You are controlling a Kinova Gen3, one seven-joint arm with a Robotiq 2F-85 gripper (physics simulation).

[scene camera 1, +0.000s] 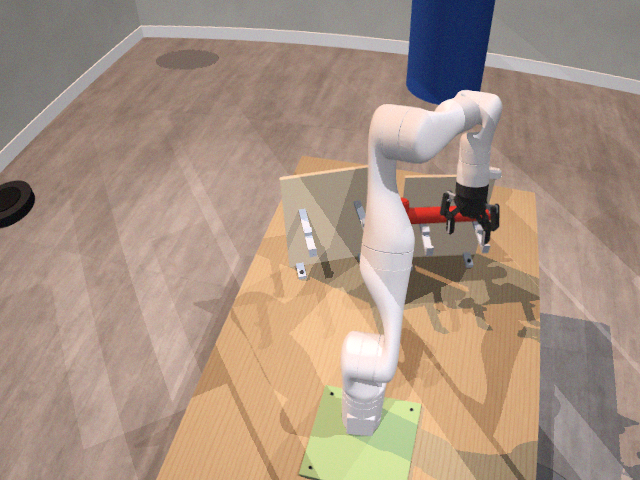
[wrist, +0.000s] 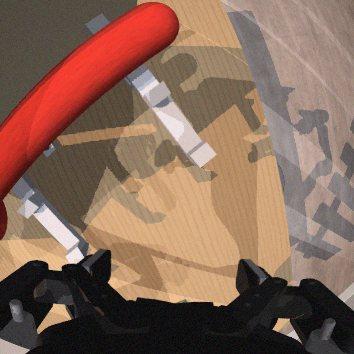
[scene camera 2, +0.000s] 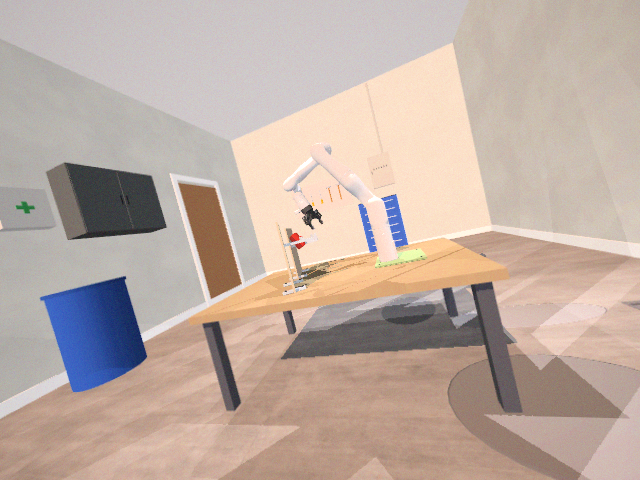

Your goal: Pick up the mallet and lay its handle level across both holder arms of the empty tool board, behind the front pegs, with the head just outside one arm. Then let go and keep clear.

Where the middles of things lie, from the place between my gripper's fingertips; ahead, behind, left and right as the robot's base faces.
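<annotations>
There's a red mallet [scene camera 1: 424, 215] here, and from my hand it's 5 cm to the left, 12 cm ahead and 5 cm below.
</annotations>
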